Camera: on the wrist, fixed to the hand. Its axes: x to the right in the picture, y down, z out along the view.
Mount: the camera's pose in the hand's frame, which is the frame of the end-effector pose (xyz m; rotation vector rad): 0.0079 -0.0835 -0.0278 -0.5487 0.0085 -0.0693
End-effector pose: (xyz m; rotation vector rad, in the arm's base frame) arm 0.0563 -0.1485 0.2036 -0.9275 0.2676 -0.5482
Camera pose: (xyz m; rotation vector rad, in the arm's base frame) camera 0.0229 -0.2117 0.2556 -1.4699 0.4054 -0.5523
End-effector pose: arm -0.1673 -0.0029 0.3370 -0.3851 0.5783 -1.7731
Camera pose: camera -0.2510 0.0117 0.3611 -0.7806 1.0711 -1.6623
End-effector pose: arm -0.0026 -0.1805 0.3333 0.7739 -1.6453 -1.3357
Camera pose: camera 0.0147 -0.2192 0.2558 0.5047 -1.1625 -1.7232
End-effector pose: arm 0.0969 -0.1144 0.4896 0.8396 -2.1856 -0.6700
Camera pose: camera 0.1440 -0.1809 0.4553 0.6215 -1.8280 -1.2232
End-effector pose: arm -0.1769 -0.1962 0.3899 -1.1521 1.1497 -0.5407
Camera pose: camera -0.1822 -0.2454 0.4631 -1.6634 1.3107 -0.2842
